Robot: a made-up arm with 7 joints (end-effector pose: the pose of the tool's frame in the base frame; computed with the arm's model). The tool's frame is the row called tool. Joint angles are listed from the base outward.
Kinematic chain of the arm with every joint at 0, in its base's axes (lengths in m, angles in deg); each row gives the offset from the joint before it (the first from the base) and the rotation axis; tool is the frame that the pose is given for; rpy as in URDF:
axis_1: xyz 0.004 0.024 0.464 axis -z
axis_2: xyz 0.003 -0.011 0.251 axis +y
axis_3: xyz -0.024 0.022 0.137 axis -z
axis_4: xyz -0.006 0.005 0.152 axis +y
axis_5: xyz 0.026 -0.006 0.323 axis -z
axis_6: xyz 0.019 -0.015 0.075 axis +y
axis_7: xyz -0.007 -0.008 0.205 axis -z
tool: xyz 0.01 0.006 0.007 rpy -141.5 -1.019 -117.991
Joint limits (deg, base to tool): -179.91..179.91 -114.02..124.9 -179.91..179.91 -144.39..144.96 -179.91..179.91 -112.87..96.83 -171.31..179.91
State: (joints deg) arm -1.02 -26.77 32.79 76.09 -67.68 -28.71 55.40
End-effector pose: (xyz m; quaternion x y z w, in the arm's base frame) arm 0.1927 -0.3408 1.2634 -0.2666 0.9415 0.1738 0.1108
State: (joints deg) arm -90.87 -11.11 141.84 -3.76 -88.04 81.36 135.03
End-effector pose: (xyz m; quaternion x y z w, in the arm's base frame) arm 0.1910 -0.0240 1.4505 -0.0838 -0.5619 0.6985 0.4352
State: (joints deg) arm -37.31 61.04 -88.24 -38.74 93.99 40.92 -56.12
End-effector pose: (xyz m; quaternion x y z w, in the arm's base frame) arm 0.7711 0.1706 0.9654 0.6451 -0.4471 -0.6007 0.1520
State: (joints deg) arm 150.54 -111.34 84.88 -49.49 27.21 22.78 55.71
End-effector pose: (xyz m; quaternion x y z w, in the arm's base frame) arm 0.7632 0.0048 0.3178 0.4800 -0.5514 -0.3142 0.6057
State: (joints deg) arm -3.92 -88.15 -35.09 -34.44 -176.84 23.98 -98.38
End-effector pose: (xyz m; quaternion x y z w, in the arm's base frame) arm -0.7336 -0.2298 0.3795 0.0779 0.3479 0.0151 0.9342
